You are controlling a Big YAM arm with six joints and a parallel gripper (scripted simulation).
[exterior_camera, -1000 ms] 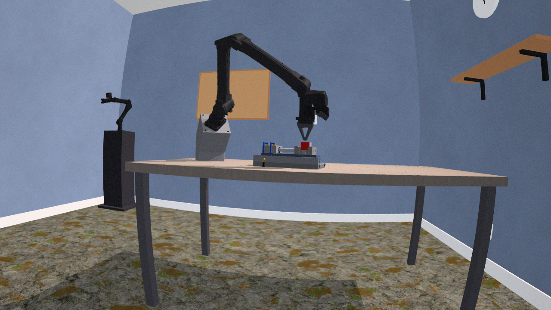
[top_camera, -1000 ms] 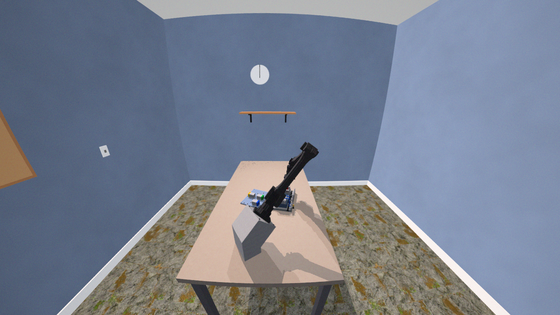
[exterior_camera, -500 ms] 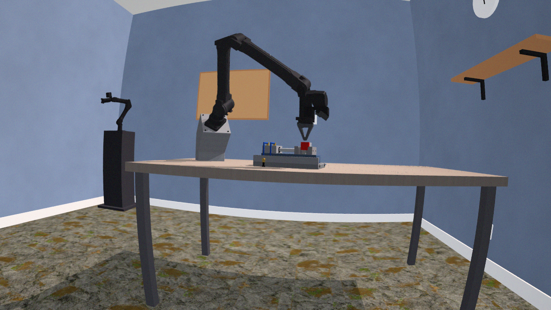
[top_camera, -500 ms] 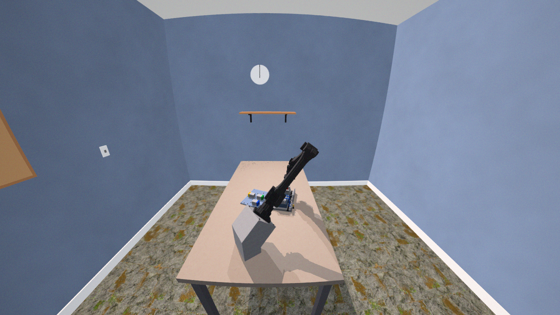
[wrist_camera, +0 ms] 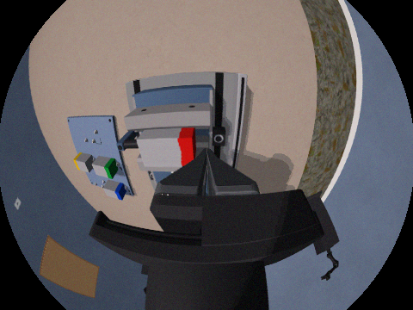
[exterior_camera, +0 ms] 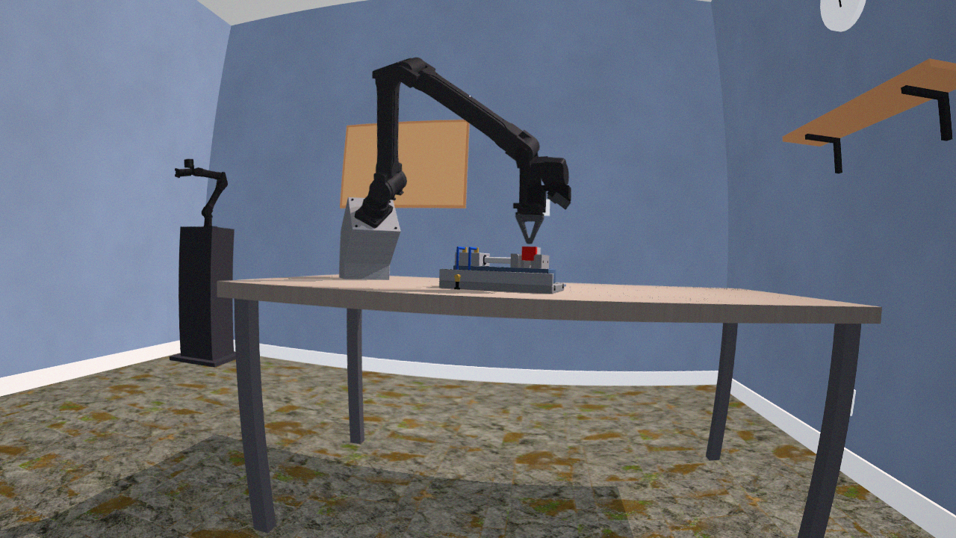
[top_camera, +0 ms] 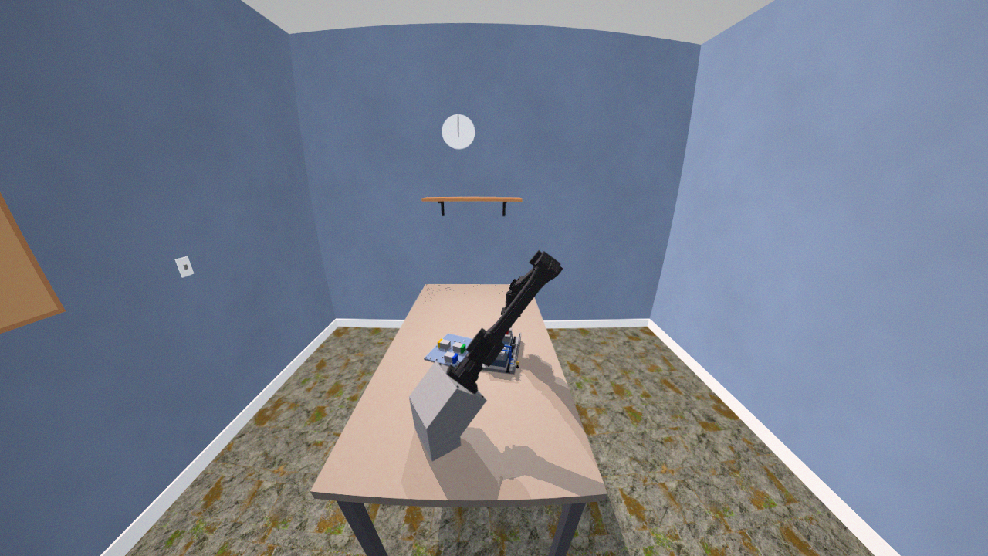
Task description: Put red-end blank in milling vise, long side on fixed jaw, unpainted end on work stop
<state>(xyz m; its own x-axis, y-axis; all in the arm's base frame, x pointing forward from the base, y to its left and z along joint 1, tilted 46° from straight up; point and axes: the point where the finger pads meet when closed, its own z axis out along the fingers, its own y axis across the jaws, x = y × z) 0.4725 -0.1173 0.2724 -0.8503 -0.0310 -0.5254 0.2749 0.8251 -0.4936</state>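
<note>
The work stop is 90 mm to the left of my hand, 40 mm below it and 20 mm ahead of it. Also, from my hand: green-ended blank (280 mm to the left, 110 mm below, 20 mm behind); then blue plate (320 mm to the left, 130 mm below); then vise (90 mm below, 70 mm to the left, 60 mm behind).
</note>
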